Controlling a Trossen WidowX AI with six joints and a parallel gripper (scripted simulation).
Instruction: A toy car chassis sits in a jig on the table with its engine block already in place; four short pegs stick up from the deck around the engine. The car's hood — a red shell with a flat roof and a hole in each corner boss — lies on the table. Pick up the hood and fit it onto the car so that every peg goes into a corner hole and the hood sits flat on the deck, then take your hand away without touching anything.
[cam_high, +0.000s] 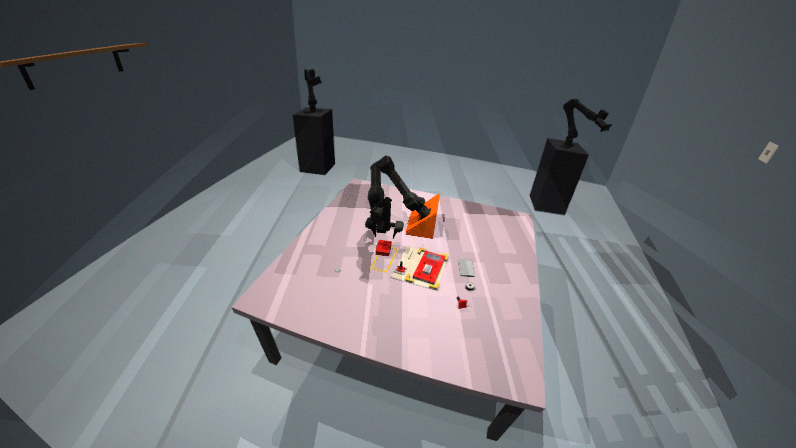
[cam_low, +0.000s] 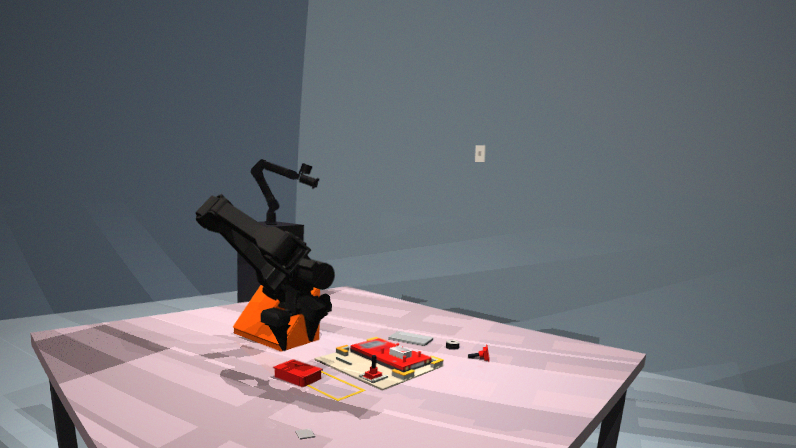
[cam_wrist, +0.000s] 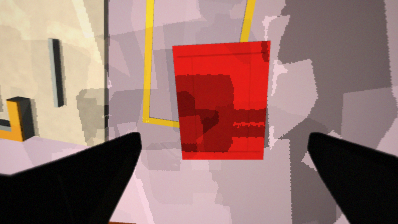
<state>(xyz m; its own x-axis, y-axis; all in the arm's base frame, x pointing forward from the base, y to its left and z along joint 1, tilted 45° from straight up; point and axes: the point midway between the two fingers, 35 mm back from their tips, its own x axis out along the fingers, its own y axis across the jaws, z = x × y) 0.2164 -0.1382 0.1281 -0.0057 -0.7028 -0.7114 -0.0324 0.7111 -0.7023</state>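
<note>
Now: gripper tip 60 mm above the red hood. The rest, counted from my gripper tip: grey plate: 40 mm ahead, 430 mm to the left, 70 mm below; then white-and-black wheel: 180 mm ahead, 450 mm to the left, 70 mm below.
</note>
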